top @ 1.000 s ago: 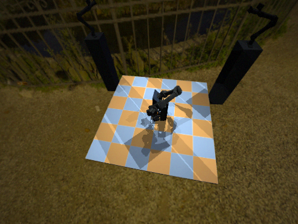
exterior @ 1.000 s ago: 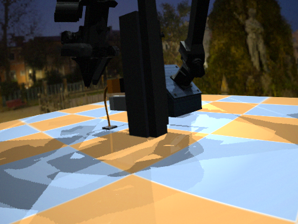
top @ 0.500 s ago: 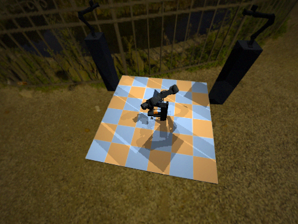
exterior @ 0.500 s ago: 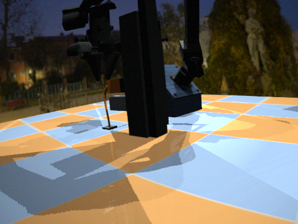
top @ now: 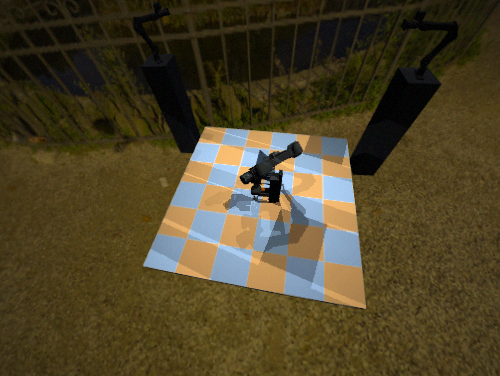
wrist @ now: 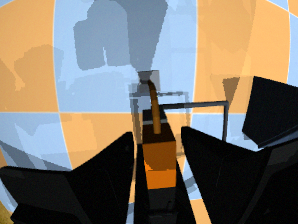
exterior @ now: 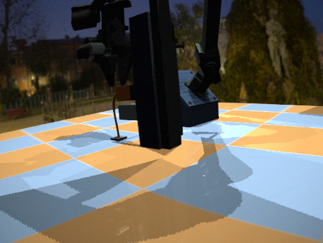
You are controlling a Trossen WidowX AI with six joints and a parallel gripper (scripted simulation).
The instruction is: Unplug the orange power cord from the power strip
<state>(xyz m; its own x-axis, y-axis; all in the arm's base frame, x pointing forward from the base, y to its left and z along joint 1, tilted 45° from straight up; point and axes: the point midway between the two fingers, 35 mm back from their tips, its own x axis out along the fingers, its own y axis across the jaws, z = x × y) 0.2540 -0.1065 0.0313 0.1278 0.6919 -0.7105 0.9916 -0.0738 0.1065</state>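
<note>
The orange plug lies 10 mm behind my gripper tip, 50 mm to the left of it and 10 mm below it.
</note>
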